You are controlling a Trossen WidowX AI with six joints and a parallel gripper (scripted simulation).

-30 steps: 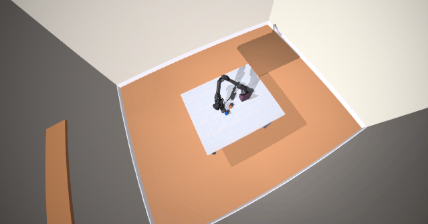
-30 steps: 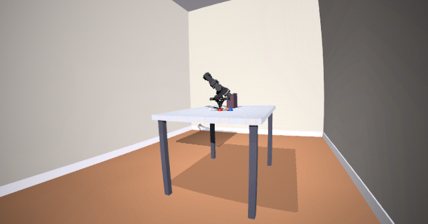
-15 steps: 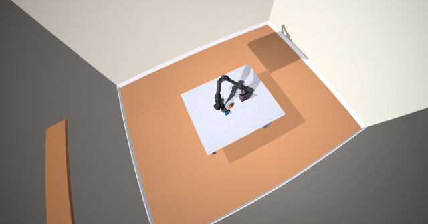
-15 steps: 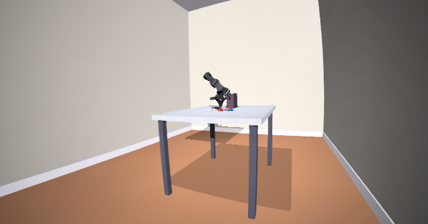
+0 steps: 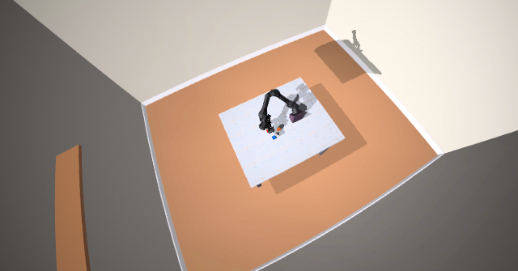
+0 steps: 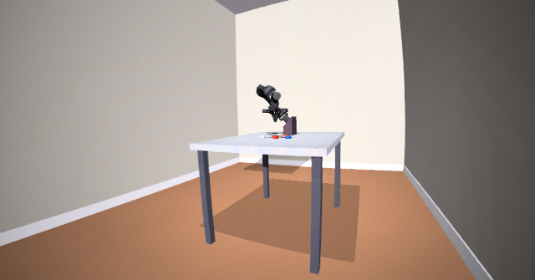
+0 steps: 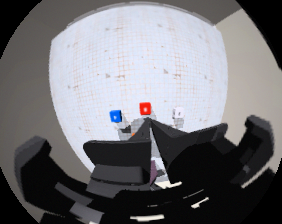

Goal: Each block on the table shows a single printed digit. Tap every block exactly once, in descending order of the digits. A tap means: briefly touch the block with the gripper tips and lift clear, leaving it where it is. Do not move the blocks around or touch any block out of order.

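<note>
The orange block is 120 mm behind my gripper tip, 110 mm below it and 10 mm to the left of it. Round my gripper tip: red block 110 mm below, 10 mm to the right, 10 mm behind; then white block 120 mm to the right, 110 mm below, 20 mm behind; then blue block 110 mm below, 90 mm to the left, 40 mm behind.
</note>
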